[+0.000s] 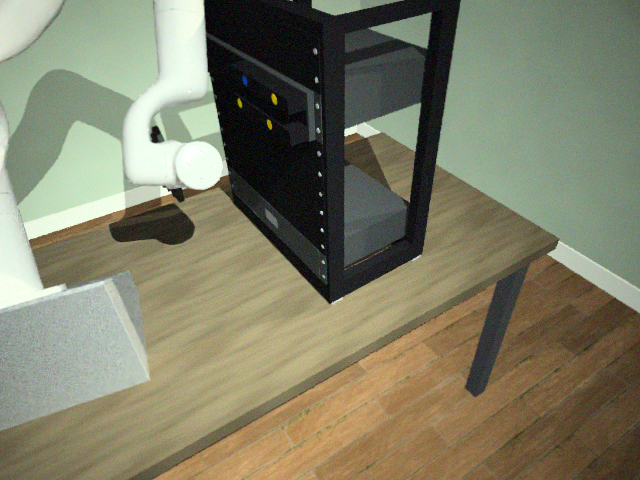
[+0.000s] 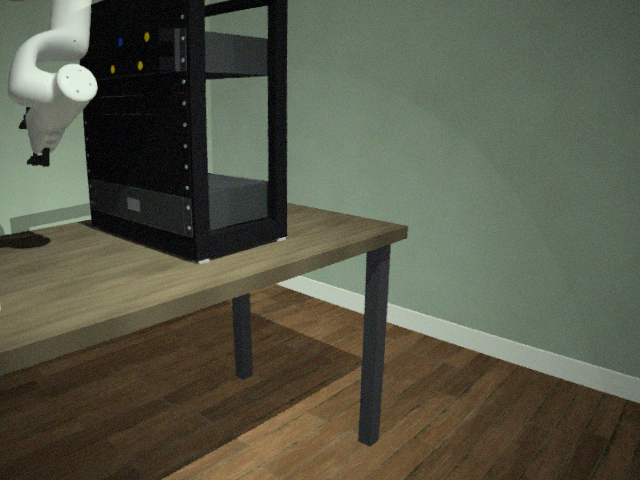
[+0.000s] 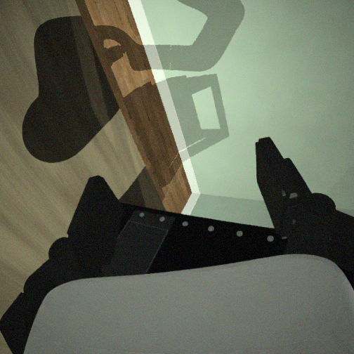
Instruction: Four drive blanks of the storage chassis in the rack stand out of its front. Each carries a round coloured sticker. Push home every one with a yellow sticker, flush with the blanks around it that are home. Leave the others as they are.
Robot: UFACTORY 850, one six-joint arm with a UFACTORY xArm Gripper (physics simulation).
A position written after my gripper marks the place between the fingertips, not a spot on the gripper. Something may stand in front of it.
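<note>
My gripper point(image 2: 28, 145) is there for me to see. I see a rack point(image 1: 286, 87) too, and that same rack point(image 2: 146, 155) is visible in a further view.
</note>
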